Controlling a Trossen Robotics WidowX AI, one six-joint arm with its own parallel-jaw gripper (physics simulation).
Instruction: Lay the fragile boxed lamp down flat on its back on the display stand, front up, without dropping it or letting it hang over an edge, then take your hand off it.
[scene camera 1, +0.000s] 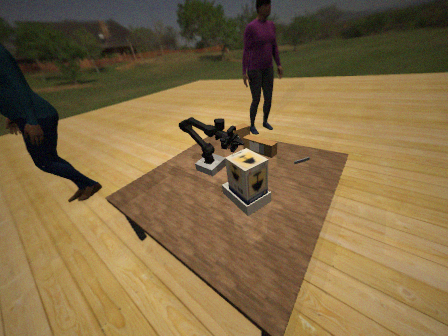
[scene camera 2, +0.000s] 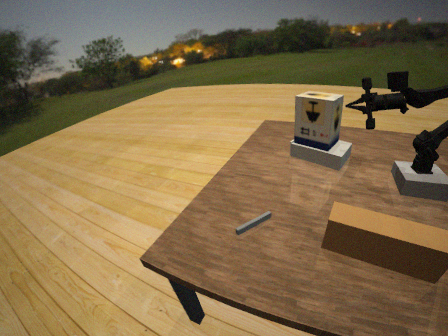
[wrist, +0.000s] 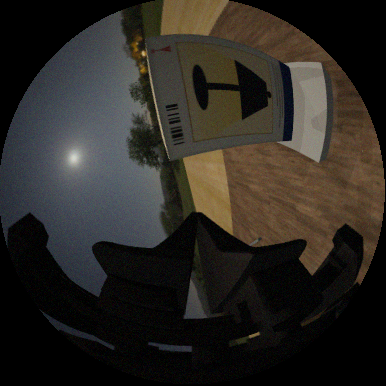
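Where they show: gripper, fingertip midpoint: (scene camera 1: 244, 144) (scene camera 2: 345, 106) (wrist: 195, 216); arm's base, origin of the base link: (scene camera 1: 209, 161) (scene camera 2: 421, 170).
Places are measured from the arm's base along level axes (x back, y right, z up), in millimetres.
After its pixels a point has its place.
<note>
The boxed lamp (scene camera 1: 247, 176) @(y 324, x -460, z 194 mm) (scene camera 2: 318, 119) @(y 146, x -425, z 141 mm) (wrist: 219, 95) @(y 174, x -342, z 164 mm) is a white box with yellow panels showing a black lamp. It stands upright on the pale grey display stand (scene camera 1: 247, 205) @(y 332, x -454, z 9 mm) (scene camera 2: 323, 157) @(y 111, x -391, z -23 mm) (wrist: 310, 108) @(y 163, x -306, z 3 mm) in the middle of the brown table (scene camera 1: 216, 240) @(y 549, x -371, z -66 mm) (scene camera 2: 273, 260) @(y -422, x -566, z -66 mm). My gripper (scene camera 1: 240, 142) @(y 64, x -336, z 223 mm) (scene camera 2: 349, 106) @(y 64, x -336, z 223 mm) (wrist: 195, 216) @(y 64, x -336, z 223 mm) is shut and empty. It hovers in the air beside the box's upper part, apart from it, with the fingertips pointing at the box.
The arm's base (scene camera 1: 210, 165) @(y 44, x -36, z -4 mm) sits behind the stand. Brown cardboard boxes (scene camera 1: 263, 145) @(y -314, x -337, z 25 mm) (scene camera 2: 361, 233) @(y -389, x -355, z 30 mm) lie at the back of the table. A small grey bar (scene camera 1: 302, 160) @(y -294, x -645, z -52 mm) (scene camera 2: 253, 223) @(y -308, x -642, z -49 mm) lies near the far edge. A person in purple (scene camera 1: 260, 63) stands beyond the table; a leg (scene camera 1: 76, 181) shows at left.
</note>
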